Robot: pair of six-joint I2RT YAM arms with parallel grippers.
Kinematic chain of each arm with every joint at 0, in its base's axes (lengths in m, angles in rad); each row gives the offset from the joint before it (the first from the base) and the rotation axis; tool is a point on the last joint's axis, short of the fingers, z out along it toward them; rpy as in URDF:
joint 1: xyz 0 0 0.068 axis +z
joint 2: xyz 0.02 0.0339 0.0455 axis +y
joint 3: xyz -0.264 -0.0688 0 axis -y
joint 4: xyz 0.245 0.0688 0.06 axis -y
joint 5: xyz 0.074 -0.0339 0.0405 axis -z
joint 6: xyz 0.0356 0 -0.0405 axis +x
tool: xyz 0 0 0 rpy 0 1.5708 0
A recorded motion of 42 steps. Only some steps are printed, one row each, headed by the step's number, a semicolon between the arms.
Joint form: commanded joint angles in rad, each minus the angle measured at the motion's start. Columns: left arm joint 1, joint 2, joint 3, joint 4, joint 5, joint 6; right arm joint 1, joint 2, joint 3, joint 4, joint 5, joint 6.
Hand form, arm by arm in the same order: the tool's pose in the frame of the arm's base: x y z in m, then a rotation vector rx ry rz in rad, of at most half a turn. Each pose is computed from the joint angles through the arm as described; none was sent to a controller.
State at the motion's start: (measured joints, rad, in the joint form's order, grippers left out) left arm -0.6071 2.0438 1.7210 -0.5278 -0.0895 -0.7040; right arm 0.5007 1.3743 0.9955 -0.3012 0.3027 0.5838
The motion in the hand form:
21: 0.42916 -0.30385 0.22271 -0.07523 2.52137 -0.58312; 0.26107 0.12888 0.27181 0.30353 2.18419 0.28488
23: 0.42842 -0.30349 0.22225 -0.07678 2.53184 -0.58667; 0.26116 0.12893 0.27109 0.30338 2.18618 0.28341
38: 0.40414 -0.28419 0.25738 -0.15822 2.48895 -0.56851; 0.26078 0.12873 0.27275 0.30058 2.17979 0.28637
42: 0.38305 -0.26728 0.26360 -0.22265 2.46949 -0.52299; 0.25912 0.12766 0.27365 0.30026 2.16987 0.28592
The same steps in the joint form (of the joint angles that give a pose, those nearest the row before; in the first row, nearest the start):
21: -0.0078 0.2878 0.3745 -0.0953 0.1068 0.0230; -0.0052 -0.0517 -0.0396 0.0126 0.0039 0.0359
23: -0.0076 0.2871 0.3736 -0.1033 0.1138 0.0198; -0.0052 -0.0504 -0.0407 0.0128 0.0041 0.0359
38: -0.0078 0.1254 0.2370 -0.1002 0.0619 -0.0272; -0.0052 -0.0547 -0.0398 0.0151 0.0039 0.0328
42: -0.0084 0.0071 0.0803 -0.0647 0.0073 -0.0599; -0.0052 -0.0650 -0.0471 0.0214 0.0082 0.0297

